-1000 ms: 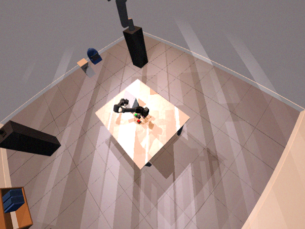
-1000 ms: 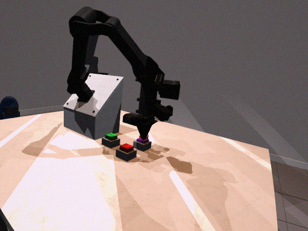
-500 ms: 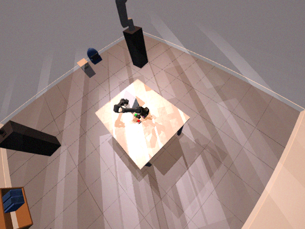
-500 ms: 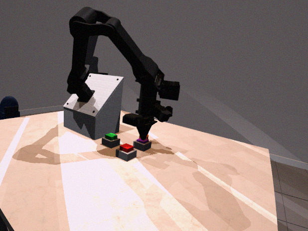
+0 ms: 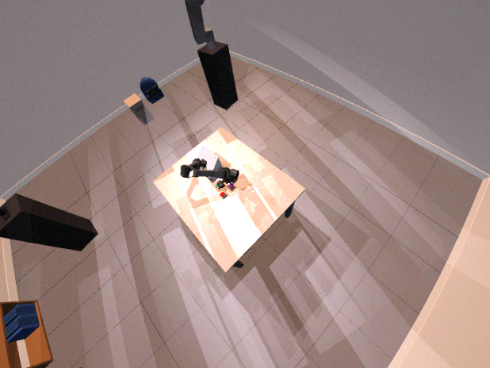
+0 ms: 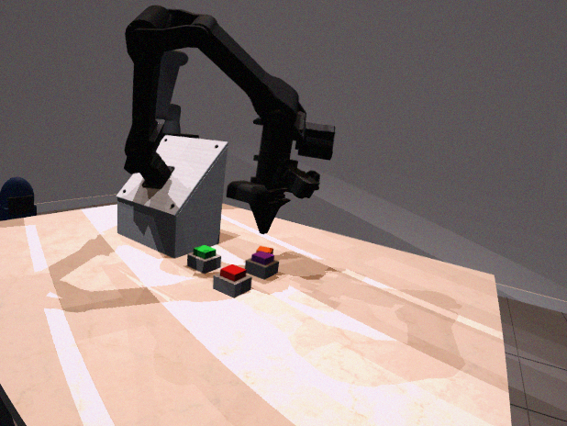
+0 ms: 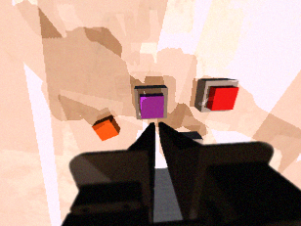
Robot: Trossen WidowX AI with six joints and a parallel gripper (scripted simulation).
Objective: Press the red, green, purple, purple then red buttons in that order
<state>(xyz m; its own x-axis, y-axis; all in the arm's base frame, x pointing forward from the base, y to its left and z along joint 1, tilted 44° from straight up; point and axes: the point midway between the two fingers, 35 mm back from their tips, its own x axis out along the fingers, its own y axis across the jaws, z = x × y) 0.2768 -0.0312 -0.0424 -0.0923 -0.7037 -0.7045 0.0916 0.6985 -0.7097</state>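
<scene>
Right now the purple button is 50 mm below my gripper tip. Also, from my gripper tip: small orange block (30 mm behind, 80 mm to the left, 70 mm below); then red button (100 mm to the right, 50 mm below); then green button (90 mm behind, 60 mm to the right, 50 mm below).
</scene>
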